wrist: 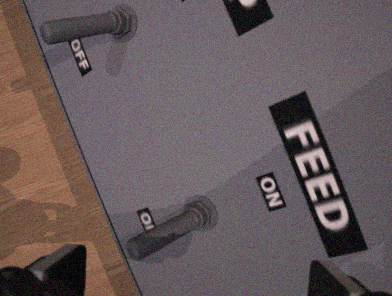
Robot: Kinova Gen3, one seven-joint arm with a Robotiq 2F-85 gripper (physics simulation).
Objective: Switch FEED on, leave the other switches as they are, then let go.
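Places are measured from the arm's base along level axes (x ahead, y left, z up), in centimetres.
Where they show: gripper, fingertip midpoint: [196,279].
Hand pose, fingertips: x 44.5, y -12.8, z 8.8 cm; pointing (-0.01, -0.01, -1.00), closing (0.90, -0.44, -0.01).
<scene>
After its pixels a point has its place.
The FEED switch [167,231] {x 43.1, y -11.6, z 3.4 cm} is a grey toggle lever at the lower middle of the wrist view. It leans away from its ON label [271,192] {x 48.8, y -11.8, z 3.3 cm}, toward the panel's edge, and partly covers its OFF label [145,219] {x 41.3, y -11.1, z -1.0 cm}. The large FEED label [318,175] {x 51.1, y -11.7, z 4.5 cm} lies beyond the ON label. My gripper [196,279] {x 44.5, y -12.8, z 8.8 cm} is open, with one fingertip at the lower left and the other at the lower right. The FEED lever shows between and a little above the fingertips in the view, with nothing held.
Another toggle lever [82,27] {x 43.0, y 0.0, z 3.4 cm} at the upper left leans toward the panel's edge over its own OFF label [80,57] {x 41.3, y 0.0, z -1.0 cm}. Part of another black label [248,14] {x 51.0, y -3.1, z 4.5 cm} shows at the top. The grey panel [165,130] {x 44.8, y -6.6, z 0.9 cm} ends at a slanting edge, with a wooden surface [30,115] {x 33.6, y -0.1, z -8.7 cm} beyond it.
</scene>
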